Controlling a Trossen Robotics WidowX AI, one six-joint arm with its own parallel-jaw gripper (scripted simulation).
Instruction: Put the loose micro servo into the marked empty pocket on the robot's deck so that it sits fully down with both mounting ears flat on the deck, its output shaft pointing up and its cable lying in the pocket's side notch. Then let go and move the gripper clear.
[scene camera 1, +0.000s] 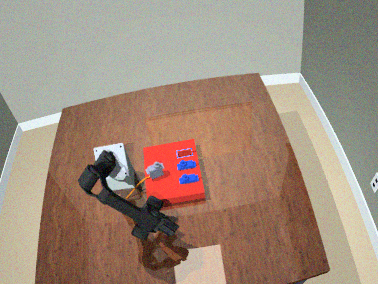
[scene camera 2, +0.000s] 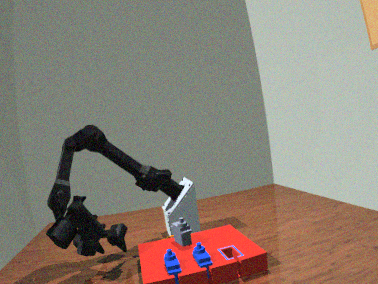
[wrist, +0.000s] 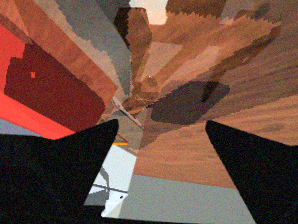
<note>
My gripper (scene camera 2: 114, 252) is open and holds nothing. Also in view: a red deck (scene camera 2: 151, 253).
My gripper is seen too in the wrist view (wrist: 161, 123). The red deck is seen too in scene camera 1 (scene camera 1: 167, 188).
</note>
